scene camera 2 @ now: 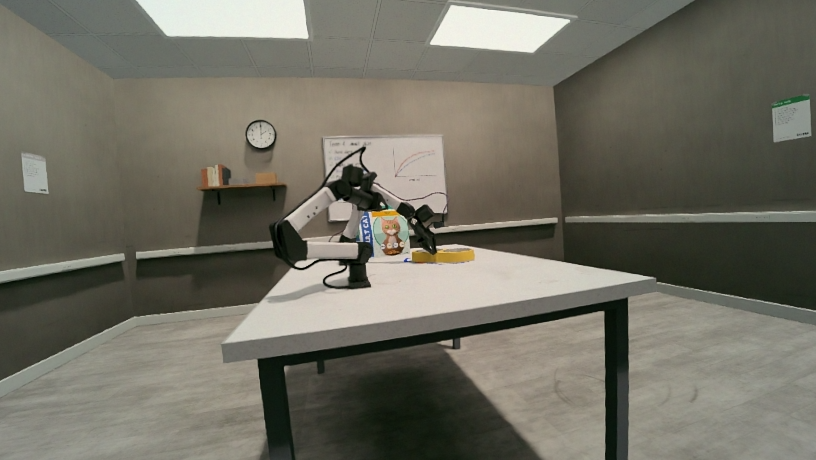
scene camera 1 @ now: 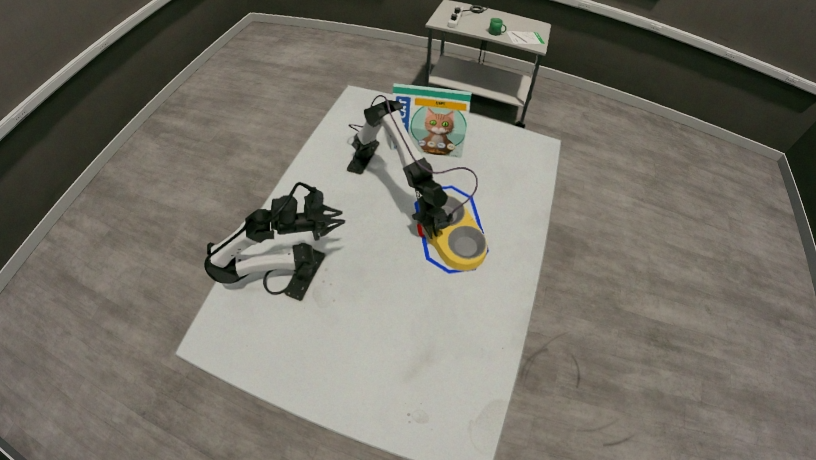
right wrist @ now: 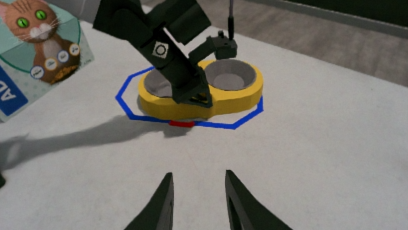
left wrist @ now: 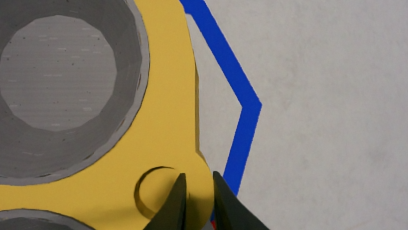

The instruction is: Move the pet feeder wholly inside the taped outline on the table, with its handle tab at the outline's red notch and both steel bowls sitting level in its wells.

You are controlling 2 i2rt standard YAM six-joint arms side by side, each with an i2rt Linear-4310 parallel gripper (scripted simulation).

Labels:
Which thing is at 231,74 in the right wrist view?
A steel bowl.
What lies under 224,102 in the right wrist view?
A yellow pet feeder.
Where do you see a cat food bag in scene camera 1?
At 435,119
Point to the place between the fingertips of the right gripper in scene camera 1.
343,217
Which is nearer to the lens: the yellow pet feeder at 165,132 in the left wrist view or the steel bowl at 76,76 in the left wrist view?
The yellow pet feeder.

